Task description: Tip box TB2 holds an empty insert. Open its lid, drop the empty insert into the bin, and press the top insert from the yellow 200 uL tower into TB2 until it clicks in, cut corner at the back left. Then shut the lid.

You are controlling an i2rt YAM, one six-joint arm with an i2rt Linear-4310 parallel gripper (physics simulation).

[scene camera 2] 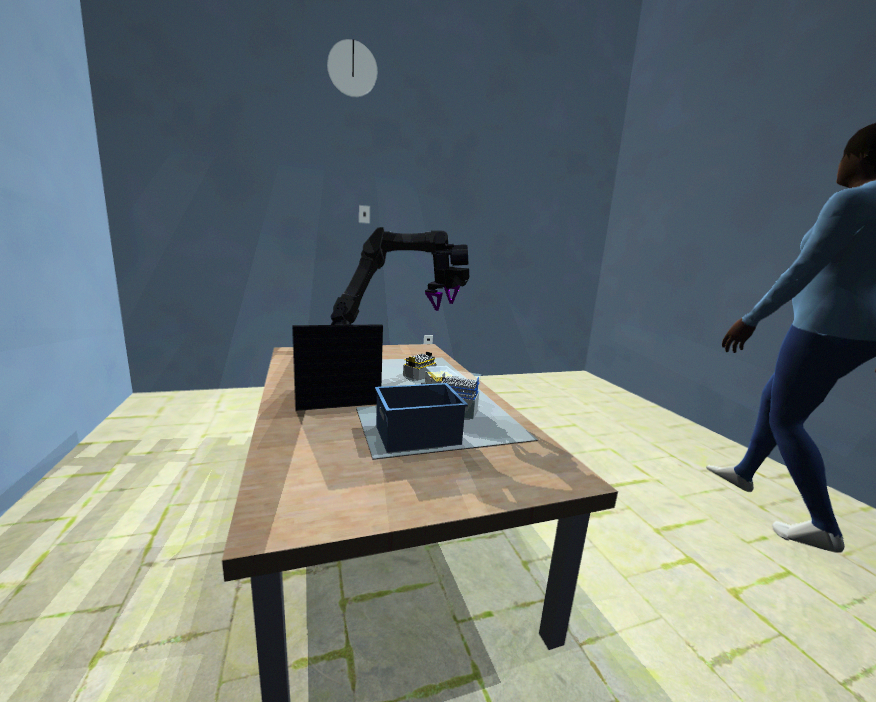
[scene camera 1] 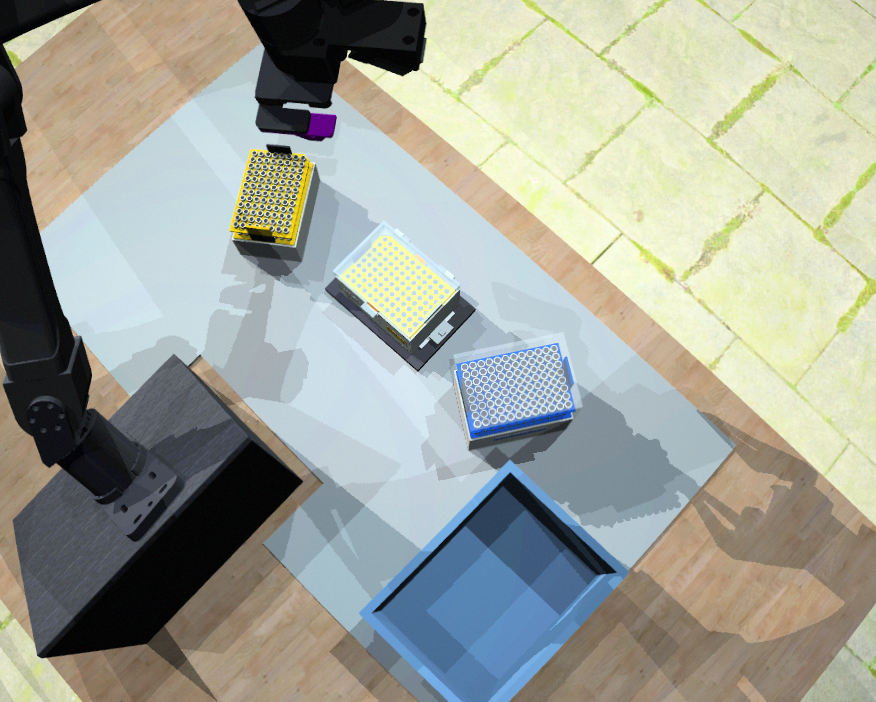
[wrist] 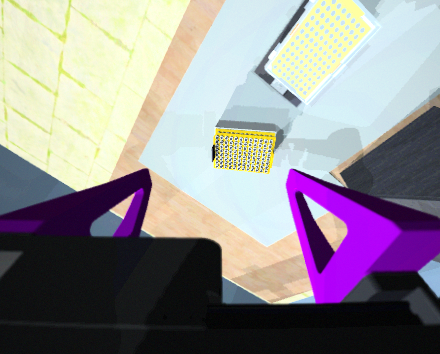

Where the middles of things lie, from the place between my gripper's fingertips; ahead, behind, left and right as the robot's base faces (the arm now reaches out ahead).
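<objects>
My hand is a long way to the left of the blue bin (scene camera 1: 493, 596), well past it too, and a good bit above it.
</objects>
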